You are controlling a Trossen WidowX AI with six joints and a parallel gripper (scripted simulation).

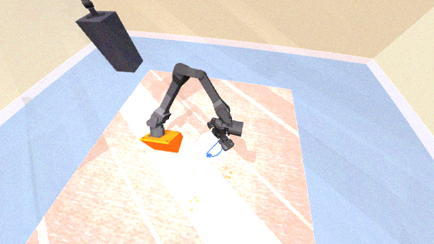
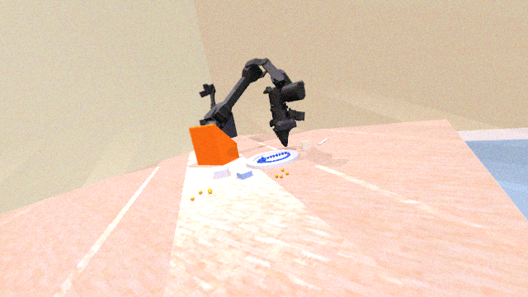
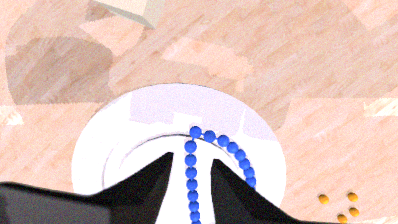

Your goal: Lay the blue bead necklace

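The round white bead board is 5 cm behind my gripper tip, 3 cm to the right of it and 3 cm below it. From my gripper tip the other things lie so: white stick 22 cm to the left, 8 cm ahead, 4 cm below; light blue cube 20 cm to the right, 5 cm behind, 3 cm below; beige cube 10 cm to the left, 4 cm ahead, 3 cm below.
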